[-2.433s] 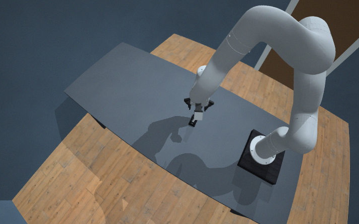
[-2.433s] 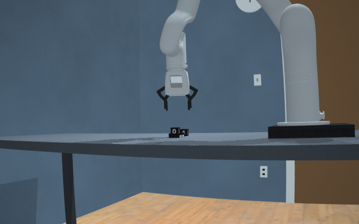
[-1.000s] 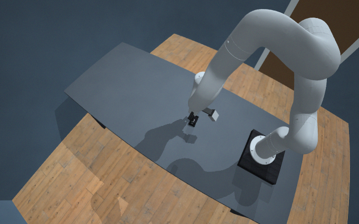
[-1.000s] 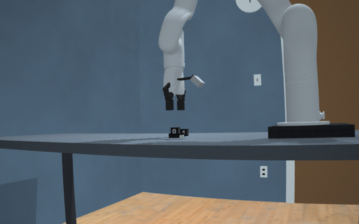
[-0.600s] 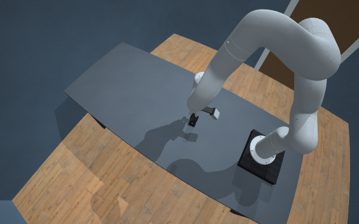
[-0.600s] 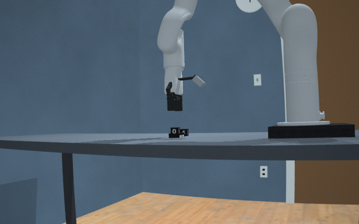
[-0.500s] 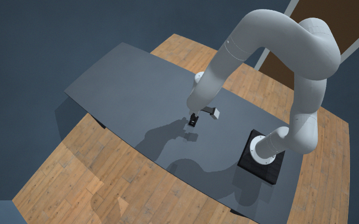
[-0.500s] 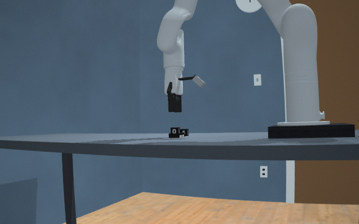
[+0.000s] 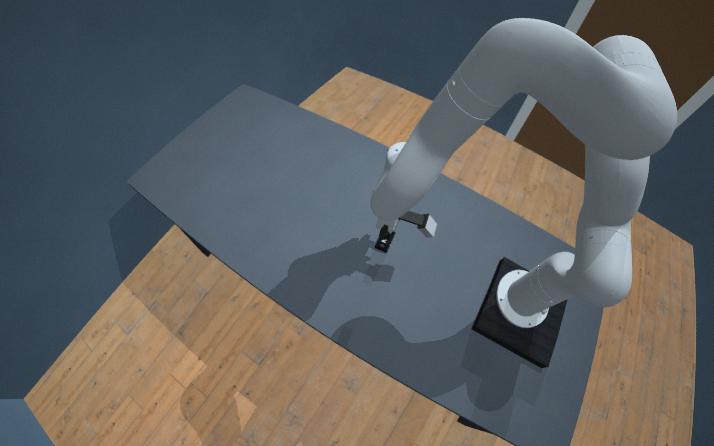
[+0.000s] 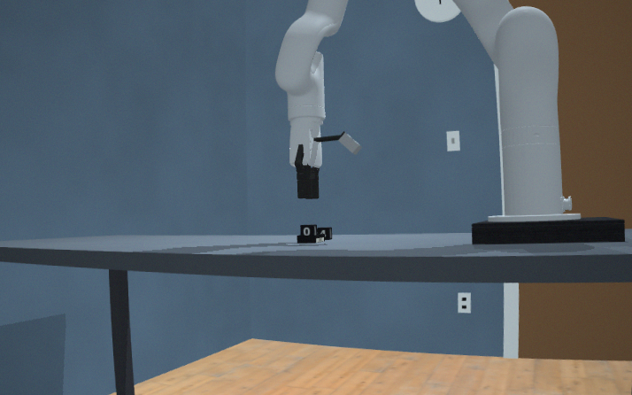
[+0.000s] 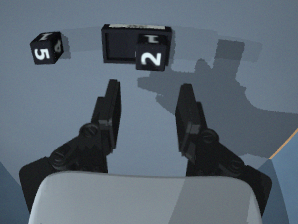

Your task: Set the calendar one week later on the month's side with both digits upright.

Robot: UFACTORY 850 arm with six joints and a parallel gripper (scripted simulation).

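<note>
Now: hand 9 cm above the calendar cube. Round my hand: black tray: 11 cm below, 1 cm to the right, 1 cm ahead.
</note>
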